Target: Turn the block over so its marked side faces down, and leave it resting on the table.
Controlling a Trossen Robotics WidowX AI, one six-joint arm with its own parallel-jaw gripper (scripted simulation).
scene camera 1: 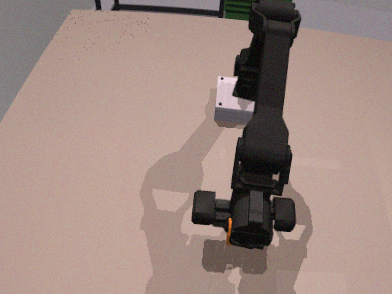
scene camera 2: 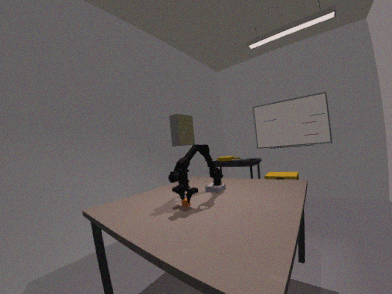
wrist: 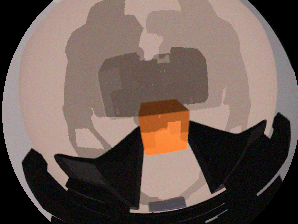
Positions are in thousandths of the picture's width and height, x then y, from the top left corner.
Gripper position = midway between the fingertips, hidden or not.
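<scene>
Block (wrist: 552, 556), seen. My gripper (scene camera 1: 606, 787), also (wrist: 549, 569).
</scene>
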